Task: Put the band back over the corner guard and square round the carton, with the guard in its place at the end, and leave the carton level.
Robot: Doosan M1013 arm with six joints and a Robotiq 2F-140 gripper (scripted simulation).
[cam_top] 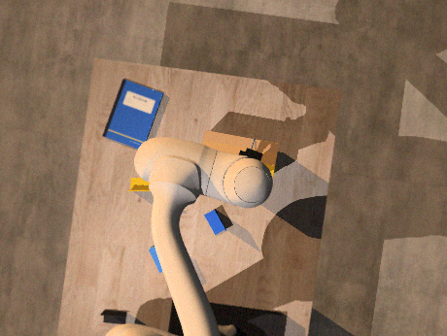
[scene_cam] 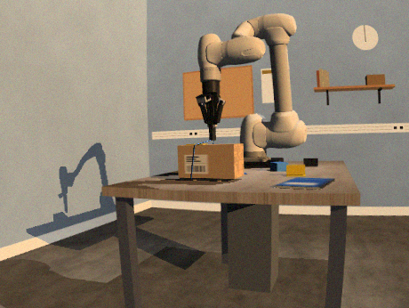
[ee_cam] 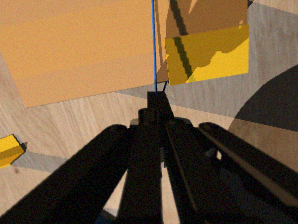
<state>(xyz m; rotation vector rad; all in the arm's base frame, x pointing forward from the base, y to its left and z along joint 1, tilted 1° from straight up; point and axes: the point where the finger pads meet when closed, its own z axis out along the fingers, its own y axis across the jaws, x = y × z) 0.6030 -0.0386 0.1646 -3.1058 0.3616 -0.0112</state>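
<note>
My gripper is now 6 cm to the left of the yellow corner guard, 6 cm above it and 2 cm short of it. From my hand the other things lie so: blue block 31 cm behind, 23 cm to the left, 17 cm below; small black object 54 cm behind, 38 cm to the left, 18 cm below; brown carton 11 cm below, 7 cm ahead, 2 cm to the left.
</note>
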